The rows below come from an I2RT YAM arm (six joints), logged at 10 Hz.
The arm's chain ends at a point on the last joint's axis. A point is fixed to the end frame.
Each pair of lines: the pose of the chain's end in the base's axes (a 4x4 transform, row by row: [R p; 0 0 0 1], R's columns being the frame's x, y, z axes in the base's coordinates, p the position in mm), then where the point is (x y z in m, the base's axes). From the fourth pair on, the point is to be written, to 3 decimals.
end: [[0.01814 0.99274 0.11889 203.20], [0.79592 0.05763 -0.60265 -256.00], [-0.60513 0.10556 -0.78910 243.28], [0 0 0 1]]
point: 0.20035 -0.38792 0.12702
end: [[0.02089 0.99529 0.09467 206.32], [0.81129 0.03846 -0.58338 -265.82], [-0.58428 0.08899 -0.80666 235.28], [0 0 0 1]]
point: 0.19918 -0.39454 0.11568
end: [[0.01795 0.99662 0.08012 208.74], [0.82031 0.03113 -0.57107 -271.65], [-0.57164 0.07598 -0.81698 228.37], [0 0 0 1]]
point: 0.19919 -0.39842 0.10686
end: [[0.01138 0.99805 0.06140 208.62], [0.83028 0.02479 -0.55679 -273.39], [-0.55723 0.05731 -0.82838 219.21], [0 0 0 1]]
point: 0.196 -0.398 0.096
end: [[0.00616 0.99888 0.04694 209.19], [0.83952 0.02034 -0.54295 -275.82], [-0.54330 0.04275 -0.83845 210.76], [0 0 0 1]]
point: 0.194 -0.398 0.085
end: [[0.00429 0.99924 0.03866 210.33], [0.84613 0.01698 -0.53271 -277.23], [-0.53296 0.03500 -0.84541 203.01], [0 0 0 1]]
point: 0.194 -0.398 0.076
